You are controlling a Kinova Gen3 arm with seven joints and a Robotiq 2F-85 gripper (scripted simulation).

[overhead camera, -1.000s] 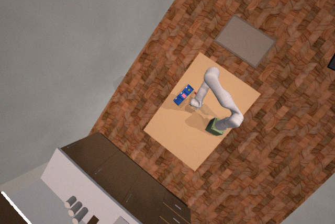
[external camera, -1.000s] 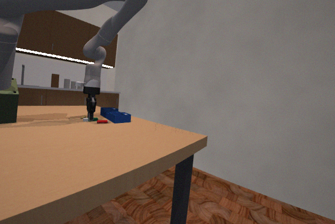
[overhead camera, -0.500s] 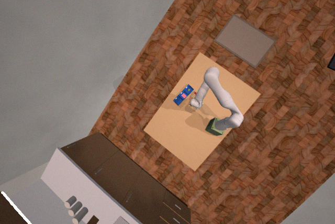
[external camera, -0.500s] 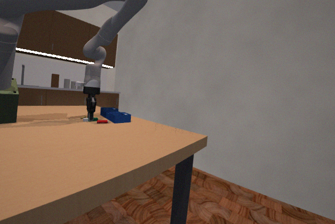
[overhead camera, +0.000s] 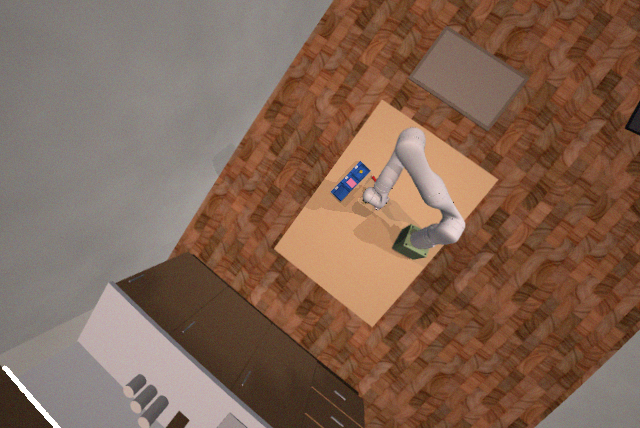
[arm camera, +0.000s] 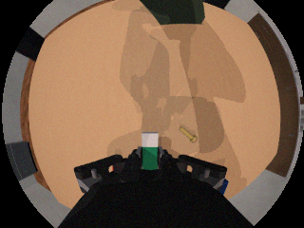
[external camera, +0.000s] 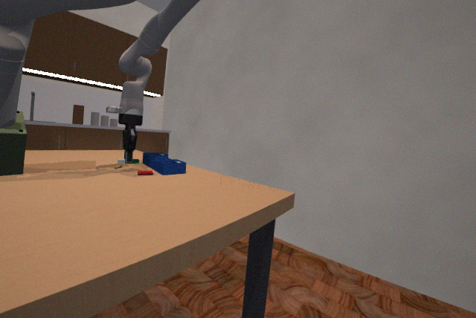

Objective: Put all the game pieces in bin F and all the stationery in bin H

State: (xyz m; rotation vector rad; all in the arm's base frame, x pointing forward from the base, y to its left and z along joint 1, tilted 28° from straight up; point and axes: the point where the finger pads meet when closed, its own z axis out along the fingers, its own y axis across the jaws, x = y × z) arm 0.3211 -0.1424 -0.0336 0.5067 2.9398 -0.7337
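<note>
Now: hand 13 cm short of the pink block and 4 cm above it. Also, from my hand: green piece 2 cm below, 1 cm behind; then red piece 8 cm to the right, 5 cm below, 2 cm ahead; then thin golden thing 8 cm to the left, 5 cm below, 1 cm ahead.
</note>
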